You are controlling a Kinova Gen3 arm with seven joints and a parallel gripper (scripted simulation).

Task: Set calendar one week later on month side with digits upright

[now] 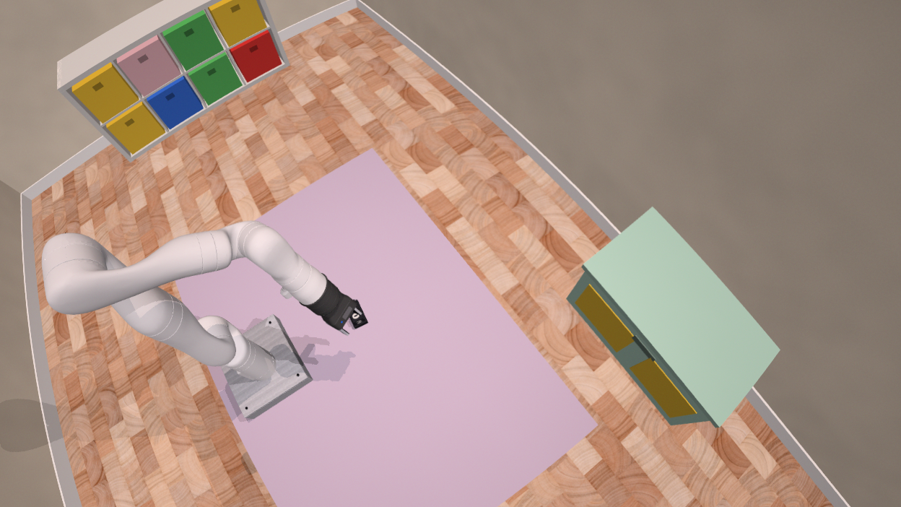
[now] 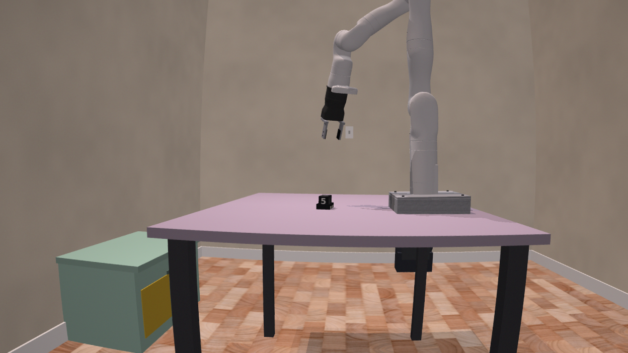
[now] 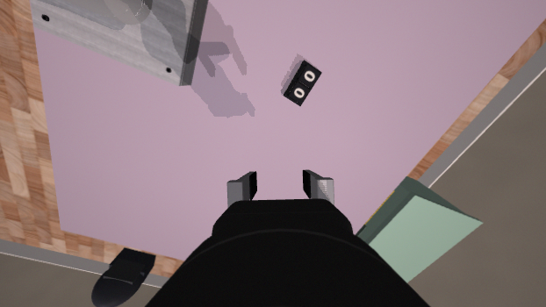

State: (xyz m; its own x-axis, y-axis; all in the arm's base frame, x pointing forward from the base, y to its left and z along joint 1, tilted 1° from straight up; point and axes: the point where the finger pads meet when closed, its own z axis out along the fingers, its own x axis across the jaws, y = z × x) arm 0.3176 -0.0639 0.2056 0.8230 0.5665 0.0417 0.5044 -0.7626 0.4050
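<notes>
My gripper is now 8 cm to the right of the cube and 23 cm above it. The rest, counted from my hand: black calendar tray (10 cm to the left, 24 cm below).
</notes>
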